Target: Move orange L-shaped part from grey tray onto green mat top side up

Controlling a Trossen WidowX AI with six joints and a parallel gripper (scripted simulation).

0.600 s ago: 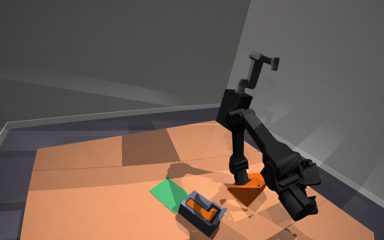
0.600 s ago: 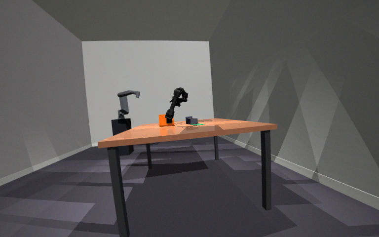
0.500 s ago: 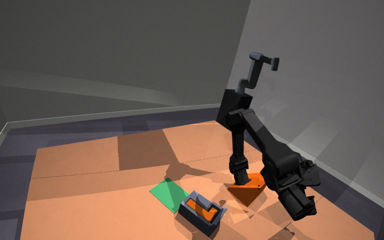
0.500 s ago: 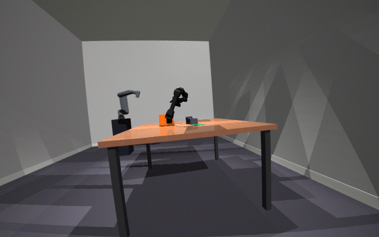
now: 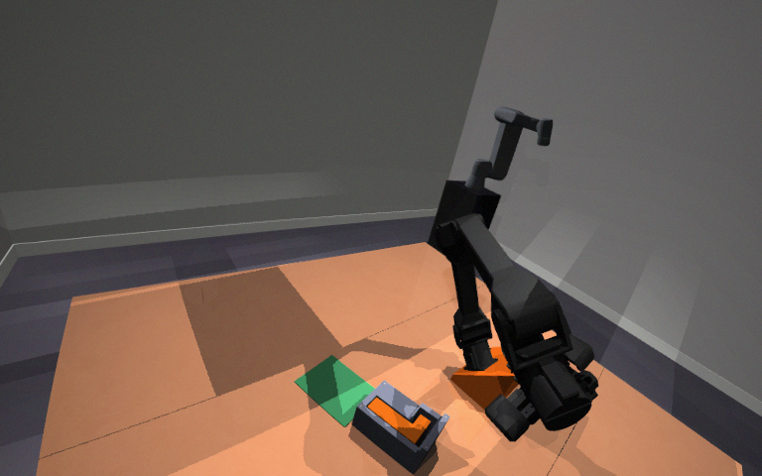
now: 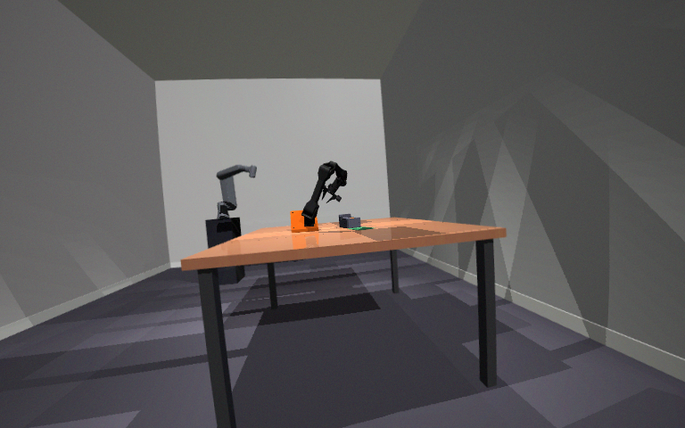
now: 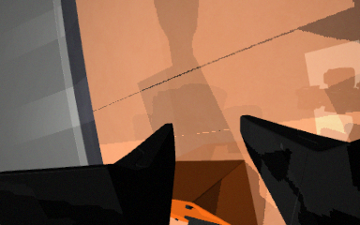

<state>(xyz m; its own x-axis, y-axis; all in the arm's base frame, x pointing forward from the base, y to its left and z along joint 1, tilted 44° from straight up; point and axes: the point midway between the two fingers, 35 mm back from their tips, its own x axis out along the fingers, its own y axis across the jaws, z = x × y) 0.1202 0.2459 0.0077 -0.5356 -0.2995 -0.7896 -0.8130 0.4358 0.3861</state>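
The orange l-shaped part lies 16 cm to the right of my gripper tip, 15 cm ahead of it and 14 cm below it. The rest, counted from my gripper tip: green mat: 32 cm to the right, 21 cm below, 21 cm ahead.
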